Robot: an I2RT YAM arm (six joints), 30 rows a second.
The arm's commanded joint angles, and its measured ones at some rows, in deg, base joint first. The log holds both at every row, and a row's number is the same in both.
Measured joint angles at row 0:
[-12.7, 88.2, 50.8, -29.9, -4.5, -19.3]
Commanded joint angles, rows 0 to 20:
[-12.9, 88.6, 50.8, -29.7, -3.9, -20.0]
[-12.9, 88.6, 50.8, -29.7, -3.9, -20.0]
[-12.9, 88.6, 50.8, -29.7, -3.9, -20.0]
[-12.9, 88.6, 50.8, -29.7, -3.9, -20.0]
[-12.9, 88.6, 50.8, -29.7, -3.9, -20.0]
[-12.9, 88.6, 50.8, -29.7, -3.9, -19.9]
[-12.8, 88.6, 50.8, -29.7, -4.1, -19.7]
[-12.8, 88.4, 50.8, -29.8, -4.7, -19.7]
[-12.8, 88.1, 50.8, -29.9, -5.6, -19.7]
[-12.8, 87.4, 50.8, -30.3, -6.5, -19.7]
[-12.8, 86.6, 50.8, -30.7, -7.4, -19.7]
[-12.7, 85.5, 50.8, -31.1, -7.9, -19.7]
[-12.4, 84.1, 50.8, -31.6, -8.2, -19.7]
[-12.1, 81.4, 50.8, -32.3, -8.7, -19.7]
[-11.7, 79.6, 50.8, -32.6, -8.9, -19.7]
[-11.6, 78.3, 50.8, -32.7, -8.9, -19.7]
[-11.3, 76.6, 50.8, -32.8, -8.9, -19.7]
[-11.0, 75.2, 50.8, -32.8, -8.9, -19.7]
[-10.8, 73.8, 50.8, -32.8, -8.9, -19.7]
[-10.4, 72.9, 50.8, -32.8, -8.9, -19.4]
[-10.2, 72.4, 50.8, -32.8, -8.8, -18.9]
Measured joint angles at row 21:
[-11.4, 76.2, 50.7, -33.0, -7.6, -19.2]
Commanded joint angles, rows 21 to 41:
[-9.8, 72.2, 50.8, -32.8, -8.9, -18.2]
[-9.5, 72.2, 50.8, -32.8, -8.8, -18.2]
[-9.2, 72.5, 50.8, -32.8, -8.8, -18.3]
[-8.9, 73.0, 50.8, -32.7, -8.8, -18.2]
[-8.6, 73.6, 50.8, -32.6, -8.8, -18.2]
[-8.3, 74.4, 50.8, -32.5, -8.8, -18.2]
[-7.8, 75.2, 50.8, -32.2, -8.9, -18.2]
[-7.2, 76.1, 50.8, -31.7, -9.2, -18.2]
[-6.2, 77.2, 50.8, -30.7, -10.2, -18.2]
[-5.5, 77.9, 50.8, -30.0, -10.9, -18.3]
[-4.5, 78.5, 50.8, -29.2, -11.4, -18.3]
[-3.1, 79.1, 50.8, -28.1, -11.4, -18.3]
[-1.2, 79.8, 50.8, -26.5, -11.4, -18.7]
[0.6, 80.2, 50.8, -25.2, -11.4, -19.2]
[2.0, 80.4, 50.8, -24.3, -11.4, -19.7]
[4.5, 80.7, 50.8, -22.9, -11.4, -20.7]
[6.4, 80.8, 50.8, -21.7, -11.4, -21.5]
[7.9, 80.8, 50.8, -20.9, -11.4, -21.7]
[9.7, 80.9, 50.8, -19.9, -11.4, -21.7]
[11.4, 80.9, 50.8, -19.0, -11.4, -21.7]
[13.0, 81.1, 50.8, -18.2, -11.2, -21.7]
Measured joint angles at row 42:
[7.9, 80.7, 50.7, -20.2, -10.1, -20.3]
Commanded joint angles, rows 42 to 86:
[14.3, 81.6, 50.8, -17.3, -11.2, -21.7]
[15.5, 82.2, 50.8, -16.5, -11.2, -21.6]
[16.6, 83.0, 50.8, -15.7, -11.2, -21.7]
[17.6, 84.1, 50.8, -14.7, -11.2, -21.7]
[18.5, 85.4, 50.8, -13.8, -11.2, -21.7]
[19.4, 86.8, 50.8, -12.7, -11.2, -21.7]
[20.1, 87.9, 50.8, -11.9, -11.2, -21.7]
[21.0, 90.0, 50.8, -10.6, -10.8, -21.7]
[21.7, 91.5, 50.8, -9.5, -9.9, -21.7]
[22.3, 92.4, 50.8, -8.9, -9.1, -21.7]
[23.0, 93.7, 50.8, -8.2, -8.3, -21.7]
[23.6, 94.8, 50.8, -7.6, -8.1, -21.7]
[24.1, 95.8, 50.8, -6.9, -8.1, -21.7]
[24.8, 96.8, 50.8, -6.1, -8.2, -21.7]
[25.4, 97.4, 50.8, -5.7, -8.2, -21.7]
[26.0, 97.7, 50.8, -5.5, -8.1, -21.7]
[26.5, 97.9, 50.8, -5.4, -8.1, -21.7]
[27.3, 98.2, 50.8, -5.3, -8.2, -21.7]
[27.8, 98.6, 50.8, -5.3, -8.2, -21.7]
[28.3, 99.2, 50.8, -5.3, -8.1, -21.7]
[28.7, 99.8, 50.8, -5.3, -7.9, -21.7]
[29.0, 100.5, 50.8, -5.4, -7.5, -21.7]
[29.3, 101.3, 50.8, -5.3, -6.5, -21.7]
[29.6, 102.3, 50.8, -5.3, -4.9, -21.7]
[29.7, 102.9, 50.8, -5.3, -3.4, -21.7]
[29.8, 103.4, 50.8, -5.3, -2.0, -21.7]
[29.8, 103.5, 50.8, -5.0, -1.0, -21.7]
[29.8, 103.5, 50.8, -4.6, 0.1, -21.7]
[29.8, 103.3, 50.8, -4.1, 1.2, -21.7]
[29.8, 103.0, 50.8, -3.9, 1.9, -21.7]
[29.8, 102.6, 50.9, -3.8, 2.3, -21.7]
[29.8, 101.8, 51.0, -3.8, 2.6, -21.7]
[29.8, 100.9, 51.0, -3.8, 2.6, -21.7]
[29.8, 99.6, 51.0, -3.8, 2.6, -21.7]
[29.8, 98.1, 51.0, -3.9, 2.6, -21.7]
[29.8, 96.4, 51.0, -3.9, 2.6, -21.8]
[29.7, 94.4, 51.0, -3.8, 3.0, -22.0]
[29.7, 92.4, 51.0, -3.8, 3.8, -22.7]
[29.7, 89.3, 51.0, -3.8, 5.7, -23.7]
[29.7, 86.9, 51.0, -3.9, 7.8, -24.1]
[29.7, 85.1, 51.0, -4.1, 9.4, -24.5]
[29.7, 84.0, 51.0, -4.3, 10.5, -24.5]
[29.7, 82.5, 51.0, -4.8, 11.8, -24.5]
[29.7, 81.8, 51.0, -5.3, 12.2, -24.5]
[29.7, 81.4, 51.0, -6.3, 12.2, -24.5]
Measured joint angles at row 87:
[29.7, 84.8, 50.7, -4.5, 7.1, -23.2]
